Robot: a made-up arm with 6 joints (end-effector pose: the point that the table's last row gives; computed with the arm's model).
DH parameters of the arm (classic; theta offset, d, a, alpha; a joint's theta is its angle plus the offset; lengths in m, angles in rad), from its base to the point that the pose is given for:
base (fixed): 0.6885 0 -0.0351 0
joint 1: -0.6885 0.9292 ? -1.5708
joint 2: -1.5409 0 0.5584 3.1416
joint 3: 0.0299 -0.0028 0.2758 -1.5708
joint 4: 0 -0.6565 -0.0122 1.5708
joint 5: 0 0.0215 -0.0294 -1.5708
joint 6: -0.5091 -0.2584 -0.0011 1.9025
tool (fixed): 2.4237 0.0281 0 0
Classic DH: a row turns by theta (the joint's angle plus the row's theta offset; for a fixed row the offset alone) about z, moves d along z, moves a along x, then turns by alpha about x.
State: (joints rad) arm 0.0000 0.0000 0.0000 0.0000 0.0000 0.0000
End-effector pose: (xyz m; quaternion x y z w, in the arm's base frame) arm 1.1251 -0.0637 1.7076 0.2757 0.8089 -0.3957 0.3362
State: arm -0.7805 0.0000 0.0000 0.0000 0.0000 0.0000
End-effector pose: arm 0.7625 -0.8624 1.7076 0.5627 0.6432 -0.4938 0.1604
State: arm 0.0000 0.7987 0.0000 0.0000 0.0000 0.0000
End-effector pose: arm 1.3984 -0.0637 0.7983 -0.1002 -0.8760 0.4718 0.0048
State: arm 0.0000 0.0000 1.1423 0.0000 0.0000 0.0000
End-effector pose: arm 0.3847 -0.0637 2.4194 0.4459 0.4988 -0.1838 0.7201
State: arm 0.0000 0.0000 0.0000 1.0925 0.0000 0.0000
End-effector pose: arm 1.1251 -0.0891 1.7768 0.0610 0.4857 -0.7584 0.4305
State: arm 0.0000 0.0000 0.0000 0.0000 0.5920 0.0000
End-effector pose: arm 1.1038 -0.0637 1.8643 0.3792 0.6757 -0.2981 0.5575
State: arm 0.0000 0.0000 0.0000 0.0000 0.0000 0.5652
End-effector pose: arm 1.1251 -0.0676 1.7219 0.1710 0.6665 -0.6056 0.3997
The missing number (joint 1, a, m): 0.2115
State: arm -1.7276 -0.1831 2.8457 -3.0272 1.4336 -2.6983
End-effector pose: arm 0.0351 0.5670 1.5334 0.5490 -0.2994 -0.7231 0.2933
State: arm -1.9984 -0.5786 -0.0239 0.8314 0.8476 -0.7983
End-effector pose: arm -0.1277 -0.4757 2.2051 0.5193 0.1383 -0.7812 0.3178
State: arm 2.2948 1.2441 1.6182 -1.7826 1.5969 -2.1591
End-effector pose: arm -0.7060 1.1204 1.5537 -0.2672 -0.0381 -0.6624 0.6988
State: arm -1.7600 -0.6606 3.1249 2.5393 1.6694 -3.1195
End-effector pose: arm 0.2288 0.5354 0.9409 0.1892 -0.2017 -0.8226 0.4968
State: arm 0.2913 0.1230 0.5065 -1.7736 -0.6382 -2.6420
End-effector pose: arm 0.8464 0.4400 2.0975 0.0484 -0.0296 -0.6155 0.7861
